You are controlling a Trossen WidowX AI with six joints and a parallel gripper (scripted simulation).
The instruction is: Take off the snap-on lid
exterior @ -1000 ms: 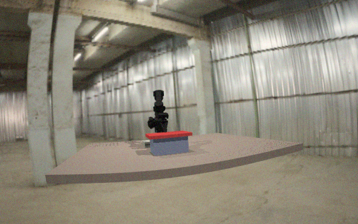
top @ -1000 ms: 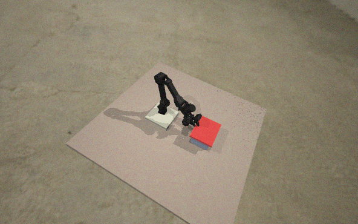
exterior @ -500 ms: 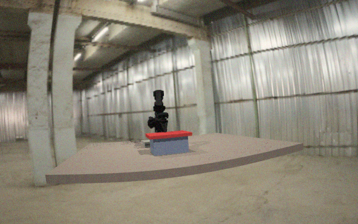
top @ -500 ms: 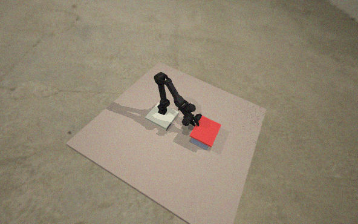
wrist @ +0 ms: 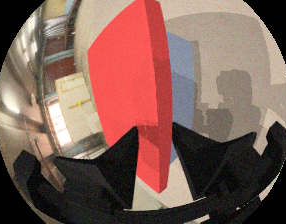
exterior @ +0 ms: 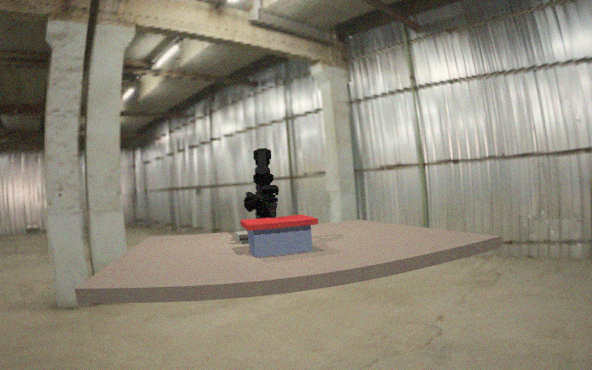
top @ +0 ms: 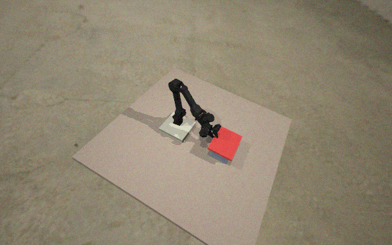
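Right now my gripper tip is 80 mm short of the red lid and 10 mm to the left of it. Also, from my gripper tip: blue storage box 80 mm ahead, 50 mm below, 10 mm to the right.
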